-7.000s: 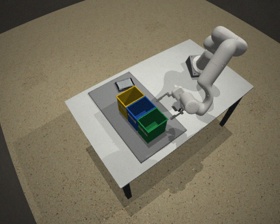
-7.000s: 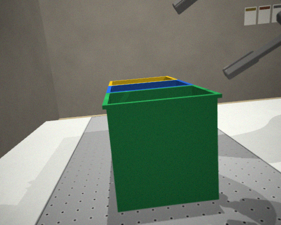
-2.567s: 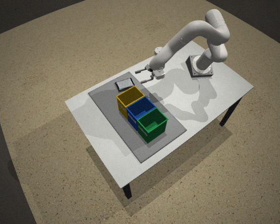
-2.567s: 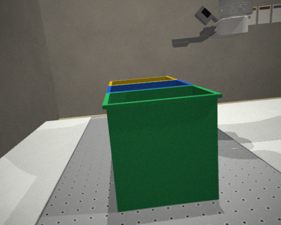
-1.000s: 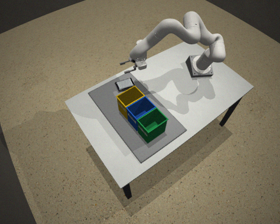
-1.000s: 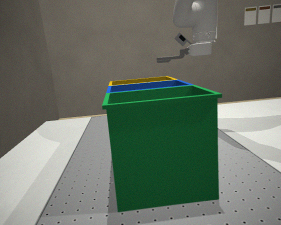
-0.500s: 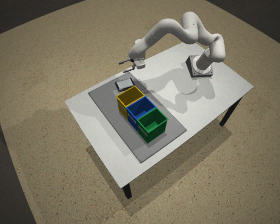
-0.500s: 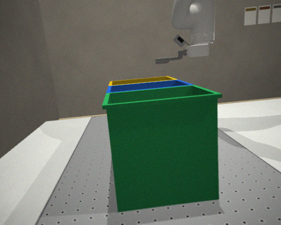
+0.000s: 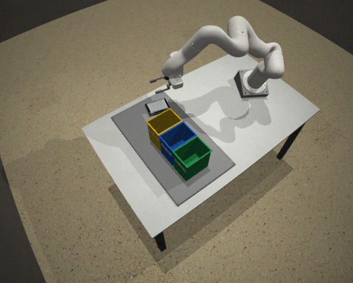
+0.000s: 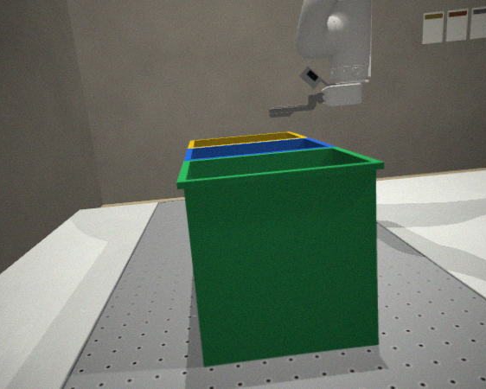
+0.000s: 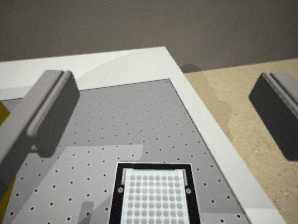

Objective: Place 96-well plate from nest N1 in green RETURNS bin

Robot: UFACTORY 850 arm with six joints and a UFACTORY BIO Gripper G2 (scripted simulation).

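My gripper is now 19 cm above the clear 96-well plate. From my hand the other things lie so: yellow bin: 5 cm ahead, 27 cm to the left, 12 cm below; black plate nest N1: 20 cm below; blue bin: 2 cm ahead, 40 cm to the left, 12 cm below.
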